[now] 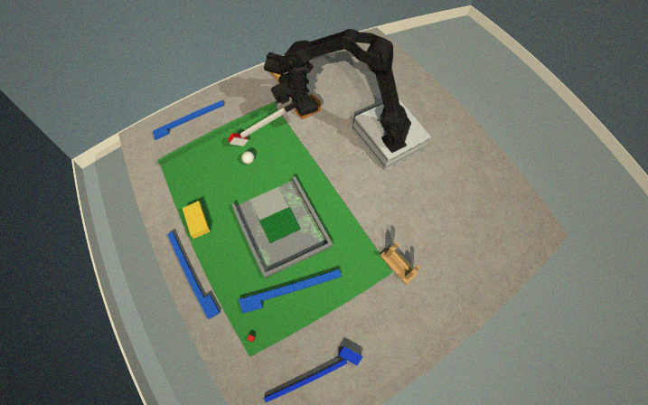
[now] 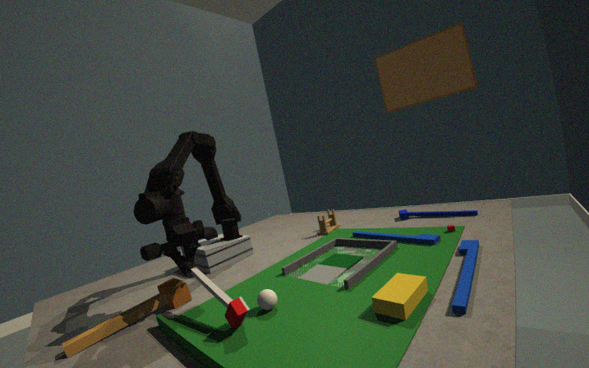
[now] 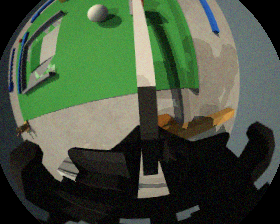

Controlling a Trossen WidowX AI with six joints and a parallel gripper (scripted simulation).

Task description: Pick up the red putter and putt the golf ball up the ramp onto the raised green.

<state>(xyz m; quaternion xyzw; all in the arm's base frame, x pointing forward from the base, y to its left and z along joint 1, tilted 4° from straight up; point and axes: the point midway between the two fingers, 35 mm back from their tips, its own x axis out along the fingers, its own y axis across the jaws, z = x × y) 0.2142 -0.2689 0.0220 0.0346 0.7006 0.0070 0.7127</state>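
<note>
Right now my gripper tip is 120 mm short of the red putter. The rest, counted from my gripper tip: yellow block (460 mm ahead, 190 mm to the left, 60 mm below); then wooden stand (610 mm to the left, 40 mm below, 20 mm behind); then white golf ball (220 mm ahead, 70 mm to the left, 50 mm below).
</note>
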